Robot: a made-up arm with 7 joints. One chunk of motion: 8 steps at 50 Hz.
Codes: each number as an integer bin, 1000 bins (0 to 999) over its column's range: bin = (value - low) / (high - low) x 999, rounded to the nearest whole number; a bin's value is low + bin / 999 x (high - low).
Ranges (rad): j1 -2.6..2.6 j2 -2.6..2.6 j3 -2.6..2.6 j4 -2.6..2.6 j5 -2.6..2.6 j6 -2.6..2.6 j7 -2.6..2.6
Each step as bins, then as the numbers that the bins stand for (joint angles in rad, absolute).
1 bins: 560 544 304 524 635 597 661
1 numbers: 0.3149 0.2316 -1.0176 0.1275 0.7053 0.5075 0.8406
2 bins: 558 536 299 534 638 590 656
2 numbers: 0.3045 0.1900 -1.0436 0.1796 0.7209 0.4711 0.8146
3 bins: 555 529 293 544 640 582 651
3 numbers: 0.2889 0.1536 -1.0749 0.2316 0.7313 0.4294 0.7886
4 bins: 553 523 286 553 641 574 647
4 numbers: 0.2785 0.1223 -1.1113 0.2785 0.7365 0.3878 0.7678
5 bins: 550 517 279 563 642 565 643
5 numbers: 0.2629 0.0911 -1.1477 0.3305 0.7417 0.3409 0.7469
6 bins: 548 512 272 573 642 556 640
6 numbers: 0.2525 0.0651 -1.1842 0.3826 0.7417 0.2941 0.7313
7 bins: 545 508 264 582 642 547 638
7 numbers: 0.2368 0.0442 -1.2258 0.4294 0.7417 0.2472 0.7209
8 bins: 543 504 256 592 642 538 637
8 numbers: 0.2264 0.0234 -1.2675 0.4815 0.7417 0.2004 0.7157
